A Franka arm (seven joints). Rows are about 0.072 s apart.
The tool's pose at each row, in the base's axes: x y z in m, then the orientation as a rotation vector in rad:
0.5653, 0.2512, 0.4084, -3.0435, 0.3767, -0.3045
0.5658, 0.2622, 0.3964, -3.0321, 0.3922, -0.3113
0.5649, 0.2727, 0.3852, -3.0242, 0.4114, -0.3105
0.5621, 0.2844, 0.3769, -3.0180, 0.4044, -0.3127
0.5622, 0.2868, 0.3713, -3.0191, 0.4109, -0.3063
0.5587, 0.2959, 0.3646, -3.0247, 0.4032, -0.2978
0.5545, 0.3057, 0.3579, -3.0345, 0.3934, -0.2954
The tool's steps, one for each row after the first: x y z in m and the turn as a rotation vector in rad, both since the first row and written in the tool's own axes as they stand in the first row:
-0.0045, -0.0098, 0.0122, 0.0081, 0.0044, 0.0116
-0.0100, -0.0188, 0.0234, 0.0122, 0.0041, 0.0251
-0.0172, -0.0288, 0.0313, 0.0195, 0.0050, 0.0217
-0.0187, -0.0307, 0.0369, 0.0173, 0.0011, 0.0258
-0.0255, -0.0381, 0.0431, 0.0135, -0.0045, 0.0202
-0.0332, -0.0460, 0.0491, 0.0058, -0.0059, 0.0124

